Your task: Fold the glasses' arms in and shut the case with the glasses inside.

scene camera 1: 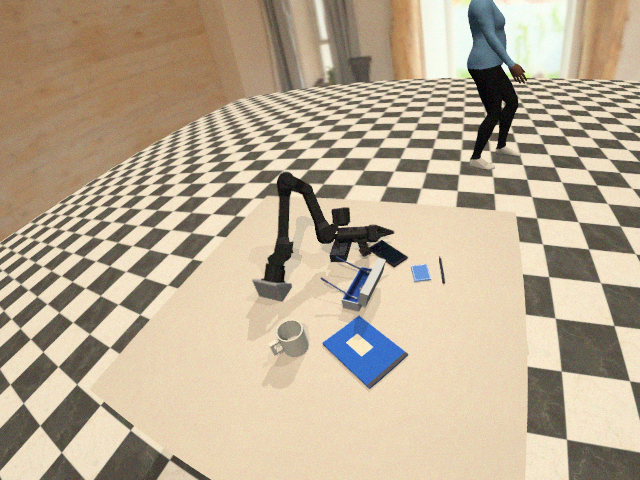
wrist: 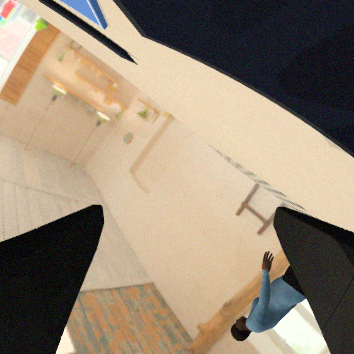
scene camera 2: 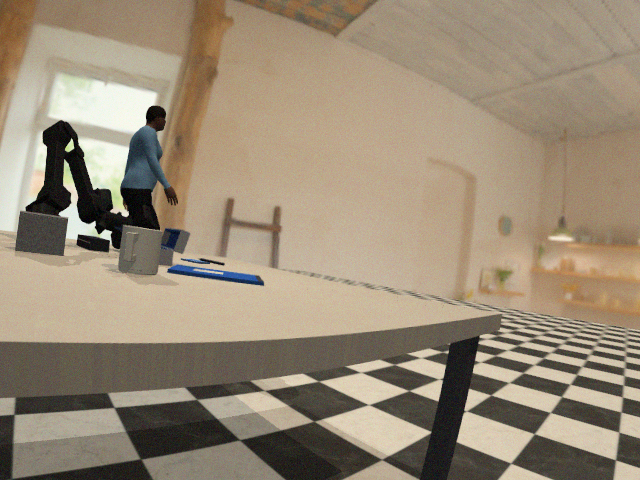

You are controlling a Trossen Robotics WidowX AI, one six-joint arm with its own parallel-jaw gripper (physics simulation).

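Frame: origin at the arm's base, x ahead, y left, z up, level; metres.
Where they show: gripper, fingertip midpoint: (scene camera 1: 392, 232) (wrist: 190, 215); arm's base at its link origin: (scene camera 1: 273, 281) (scene camera 2: 42, 231).
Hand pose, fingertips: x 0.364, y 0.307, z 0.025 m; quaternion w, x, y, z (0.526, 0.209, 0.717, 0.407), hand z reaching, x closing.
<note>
Things, the pixels of their centre, and the offset from my fingertips. "spot": a spot on its surface instead.
- grey case at a spot on its surface: (scene camera 2: 165, 257) (scene camera 1: 352, 306) spot: dy -0.338, dx -0.058, dz -0.051 m
- dark phone at the middle of its body: (wrist: 243, 21) (scene camera 1: 387, 253) dy -0.043, dx -0.012, dz -0.067 m
- blue notepad at the middle of its body: (scene camera 1: 420, 272) dy -0.130, dx +0.129, dz -0.069 m
- pen at the middle of its body: (wrist: 87, 28) (scene camera 2: 210, 261) (scene camera 1: 441, 268) dy -0.101, dx +0.201, dz -0.067 m
- black box at the middle of its body: (scene camera 2: 92, 242) (scene camera 1: 341, 245) dy -0.039, dx -0.198, dz -0.054 m
- blue book at the middle of its body: (scene camera 2: 216, 274) (scene camera 1: 364, 349) dy -0.477, dx +0.021, dz -0.067 m
- grey mug at the middle of its body: (scene camera 2: 138, 247) (scene camera 1: 288, 340) dy -0.528, dx -0.190, dz -0.024 m
The grey case (scene camera 1: 353, 304) (scene camera 2: 165, 257) with a blue lining stands open on the table, its lid (scene camera 1: 373, 281) (scene camera 2: 180, 240) raised on the side away from the arm's base. The blue glasses (scene camera 1: 336, 287) are at the case, with both arms unfolded and sticking out over its side towards the arm's base. Their front is hard to make out inside the case. My gripper (scene camera 1: 388, 231) (wrist: 190, 215) is open and empty, level above the table, behind the case and near the phone. In scene camera 2 its fingers are hidden behind the mug.
A dark phone (scene camera 1: 389, 253) (wrist: 225, 40), a blue notepad (scene camera 1: 420, 272) (wrist: 90, 10) and a pen (scene camera 1: 442, 270) (scene camera 2: 211, 261) (wrist: 90, 31) lie beyond the case. A black box (scene camera 1: 339, 251) (scene camera 2: 93, 242) stands behind it. A blue book (scene camera 1: 382, 356) (scene camera 2: 232, 276) and a grey mug (scene camera 1: 295, 342) (scene camera 2: 147, 250) are in front.
</note>
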